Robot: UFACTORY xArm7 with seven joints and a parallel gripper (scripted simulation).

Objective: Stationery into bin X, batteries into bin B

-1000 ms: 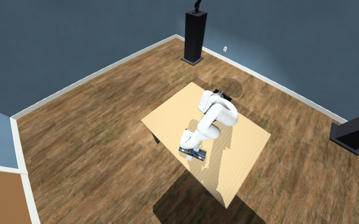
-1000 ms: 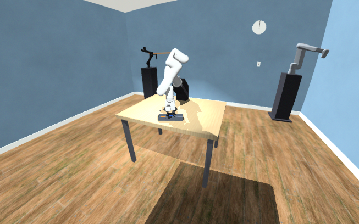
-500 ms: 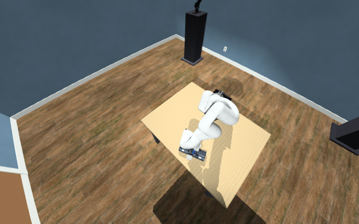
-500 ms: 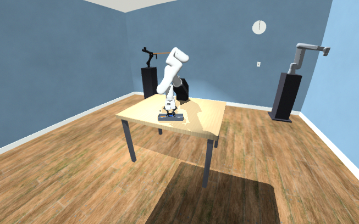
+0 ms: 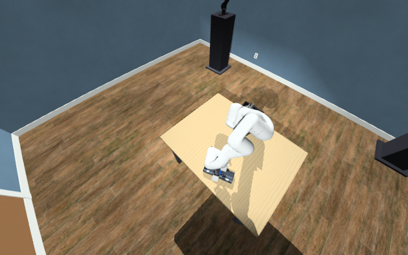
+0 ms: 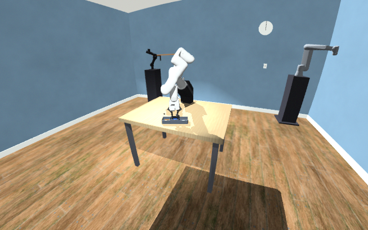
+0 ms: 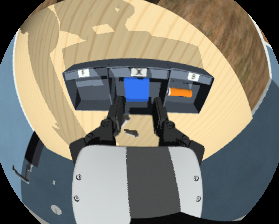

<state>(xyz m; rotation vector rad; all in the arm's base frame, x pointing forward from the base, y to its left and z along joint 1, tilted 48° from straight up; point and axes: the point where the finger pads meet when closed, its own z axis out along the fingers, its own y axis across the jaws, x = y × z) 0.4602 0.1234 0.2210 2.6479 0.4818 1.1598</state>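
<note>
My gripper is now 6 cm above the blue block and 1 cm short of it. Also, from my hand: dark double bin: 6 cm below, 1 cm ahead; pencil sharpener: 6 cm below; orange battery: 7 cm to the right, 7 cm below, 2 cm ahead.
</note>
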